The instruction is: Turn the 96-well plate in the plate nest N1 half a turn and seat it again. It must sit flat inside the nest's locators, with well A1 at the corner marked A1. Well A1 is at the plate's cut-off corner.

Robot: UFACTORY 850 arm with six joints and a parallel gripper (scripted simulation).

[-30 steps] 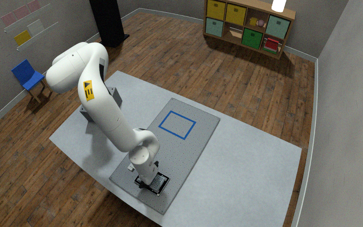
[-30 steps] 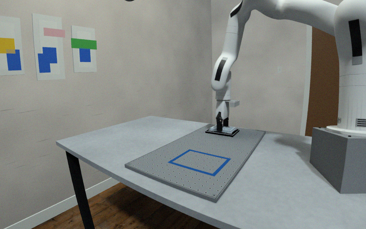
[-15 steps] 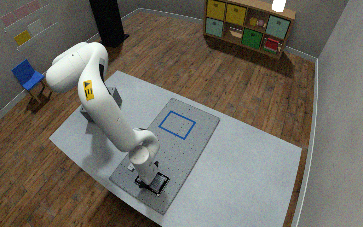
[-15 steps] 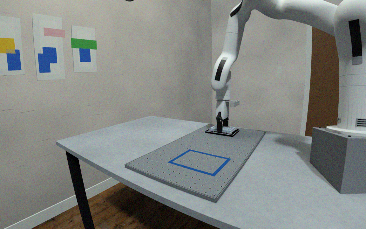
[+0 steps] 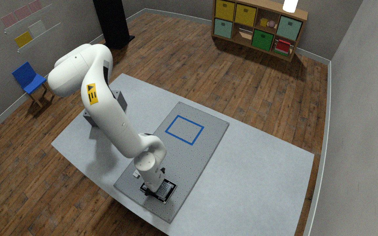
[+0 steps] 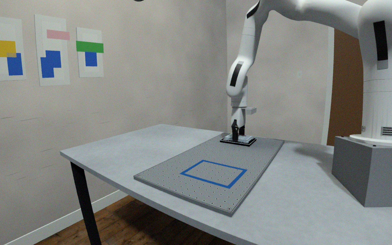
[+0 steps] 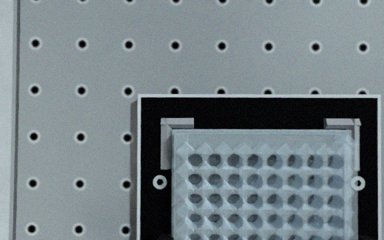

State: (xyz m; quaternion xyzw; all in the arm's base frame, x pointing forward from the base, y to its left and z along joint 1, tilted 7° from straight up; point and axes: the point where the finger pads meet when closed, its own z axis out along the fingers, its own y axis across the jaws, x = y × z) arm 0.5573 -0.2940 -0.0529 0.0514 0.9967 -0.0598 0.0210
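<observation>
Now: hand 1 cm above the 96-well plate. Round my hand: black plate nest N1: 2 cm below.
</observation>
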